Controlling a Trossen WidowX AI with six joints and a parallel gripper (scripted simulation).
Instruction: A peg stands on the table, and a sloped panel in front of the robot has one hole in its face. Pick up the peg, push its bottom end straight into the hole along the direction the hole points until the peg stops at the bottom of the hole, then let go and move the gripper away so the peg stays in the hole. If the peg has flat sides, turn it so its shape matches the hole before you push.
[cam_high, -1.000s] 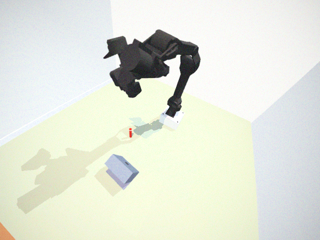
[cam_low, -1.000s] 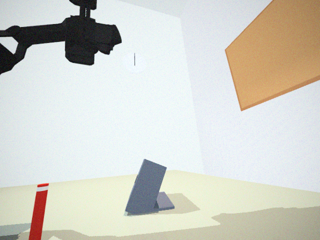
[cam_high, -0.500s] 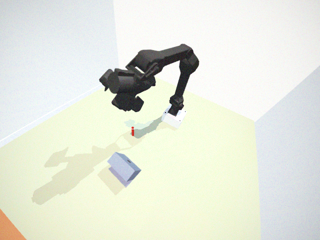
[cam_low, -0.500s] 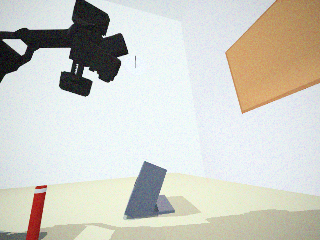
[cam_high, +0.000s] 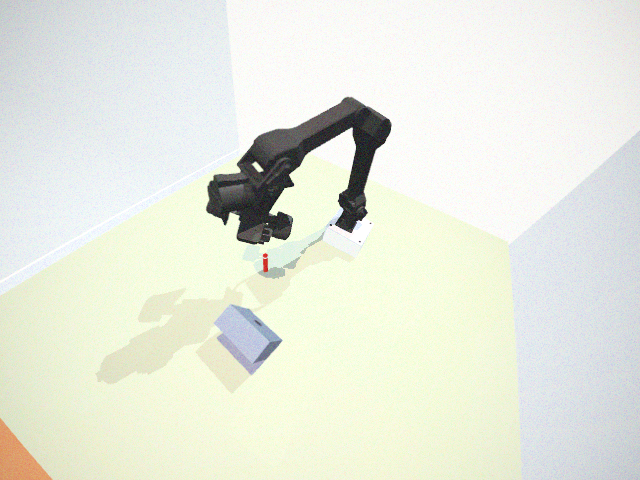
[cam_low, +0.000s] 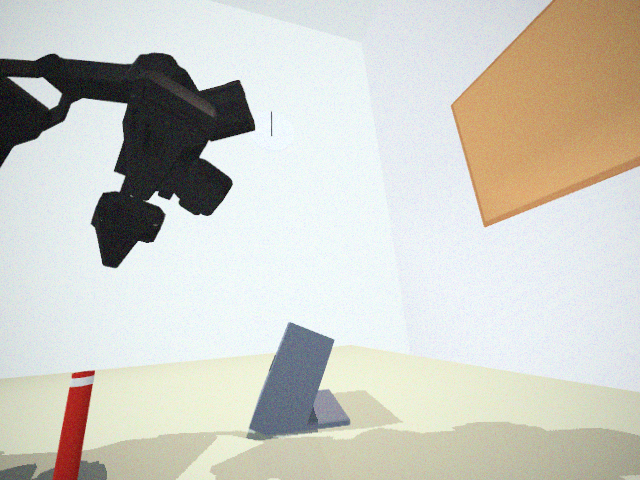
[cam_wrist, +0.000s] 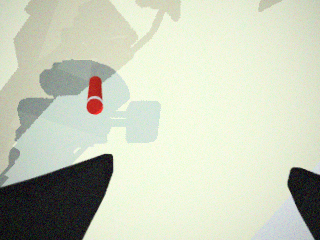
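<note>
My gripper tip is 120 mm above the red round peg, 50 mm to the right of it and 30 mm past it. From my gripper tip the other things lie so: grey sloped panel (170 mm ahead, 130 mm to the left, 130 mm below); then flat base plate (190 mm ahead, 180 mm below, 120 mm to the left).
</note>
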